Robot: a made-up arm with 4 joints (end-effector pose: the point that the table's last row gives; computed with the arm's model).
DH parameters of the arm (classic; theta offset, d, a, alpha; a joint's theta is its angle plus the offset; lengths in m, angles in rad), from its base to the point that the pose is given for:
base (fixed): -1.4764 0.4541 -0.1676 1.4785
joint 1: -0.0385 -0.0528 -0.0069 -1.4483
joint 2: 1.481 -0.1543 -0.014 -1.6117
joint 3: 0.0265 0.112 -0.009 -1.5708
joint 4: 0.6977 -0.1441 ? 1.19
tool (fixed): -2.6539 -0.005 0 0
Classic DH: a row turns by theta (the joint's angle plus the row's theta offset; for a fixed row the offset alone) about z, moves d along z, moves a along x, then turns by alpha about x.
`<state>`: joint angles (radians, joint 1 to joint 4).
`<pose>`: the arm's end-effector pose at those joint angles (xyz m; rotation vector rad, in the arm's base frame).
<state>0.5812 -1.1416 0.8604 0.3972</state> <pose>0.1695 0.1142 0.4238 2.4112 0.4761 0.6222</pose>
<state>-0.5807 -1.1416 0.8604 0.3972</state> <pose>0.1592 0.1681 0.3681 -2.5768 0.0223 -0.6329</pose>
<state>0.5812 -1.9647 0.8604 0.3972</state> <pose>0.0967 0.0416 0.4589 2.2120 -0.5580 0.7812</pose>
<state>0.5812 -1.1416 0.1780 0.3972</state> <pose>0.1287 0.2030 0.4237 1.7021 0.6051 0.7324</pose>
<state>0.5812 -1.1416 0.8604 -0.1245</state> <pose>0.1775 0.1080 0.4194 2.3958 0.9927 1.0494</pose>
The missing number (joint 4, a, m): 0.0209
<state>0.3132 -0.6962 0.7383 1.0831</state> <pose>0.1564 0.1987 0.4071 2.3671 0.3830 0.1594</pose>
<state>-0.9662 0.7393 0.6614 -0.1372</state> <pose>0.0451 0.2882 0.5383 -0.3739 -1.4712 -1.6212</pose>
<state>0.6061 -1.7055 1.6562 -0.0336</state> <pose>0.1340 -0.0305 0.3744 -2.6969 0.2047 -1.3325</pose>
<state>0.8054 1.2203 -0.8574 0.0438</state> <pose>-0.0866 0.0656 0.4492 0.5253 -2.4023 -1.3202</pose>
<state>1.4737 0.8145 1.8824 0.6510</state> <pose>0.0951 0.0075 0.2626 1.2318 1.0483 -1.8654</pose>
